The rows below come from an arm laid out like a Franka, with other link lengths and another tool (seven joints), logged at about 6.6 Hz.
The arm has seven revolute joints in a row. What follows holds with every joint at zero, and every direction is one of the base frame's.
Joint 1 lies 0.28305 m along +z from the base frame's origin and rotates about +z.
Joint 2 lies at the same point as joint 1 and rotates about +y.
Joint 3 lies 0.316 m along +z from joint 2 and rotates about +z.
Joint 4 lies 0.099 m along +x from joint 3 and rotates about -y.
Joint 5 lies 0.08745 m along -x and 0.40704 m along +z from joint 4 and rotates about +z.
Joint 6 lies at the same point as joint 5 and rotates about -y.
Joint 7 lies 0.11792 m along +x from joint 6 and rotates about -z.
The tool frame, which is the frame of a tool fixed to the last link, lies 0.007 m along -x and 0.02 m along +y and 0.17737 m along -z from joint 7; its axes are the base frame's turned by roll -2.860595, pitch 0 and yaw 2.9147 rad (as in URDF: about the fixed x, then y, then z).
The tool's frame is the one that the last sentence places.
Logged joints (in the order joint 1, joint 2, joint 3, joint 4, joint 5, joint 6, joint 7), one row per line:
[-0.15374 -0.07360 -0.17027 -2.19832 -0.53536 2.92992 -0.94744]
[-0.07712 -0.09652 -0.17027 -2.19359 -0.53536 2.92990 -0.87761]
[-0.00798 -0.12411 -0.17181 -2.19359 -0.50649 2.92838 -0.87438]
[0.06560 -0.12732 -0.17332 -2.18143 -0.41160 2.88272 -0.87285]
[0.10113 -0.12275 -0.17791 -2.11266 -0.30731 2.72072 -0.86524]
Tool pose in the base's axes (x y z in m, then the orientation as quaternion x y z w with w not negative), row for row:
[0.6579 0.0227 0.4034 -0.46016 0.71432 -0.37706 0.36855]
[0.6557 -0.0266 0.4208 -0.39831 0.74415 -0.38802 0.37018]
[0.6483 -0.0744 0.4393 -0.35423 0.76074 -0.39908 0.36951]
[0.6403 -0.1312 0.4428 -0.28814 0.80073 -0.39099 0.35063]
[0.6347 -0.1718 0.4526 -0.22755 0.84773 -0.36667 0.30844]
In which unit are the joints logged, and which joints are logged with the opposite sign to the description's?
The joints are logged in radians. Opposite sign: joint 1.
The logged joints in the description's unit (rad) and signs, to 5 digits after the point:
[0.15374 -0.07360 -0.17027 -2.19832 -0.53536 2.92992 -0.94744]
[0.07712 -0.09652 -0.17027 -2.19359 -0.53536 2.92990 -0.87761]
[0.00798 -0.12411 -0.17181 -2.19359 -0.50649 2.92838 -0.87438]
[-0.06560 -0.12732 -0.17332 -2.18143 -0.41160 2.88272 -0.87285]
[-0.10113 -0.12275 -0.17791 -2.11266 -0.30731 2.72072 -0.86524]

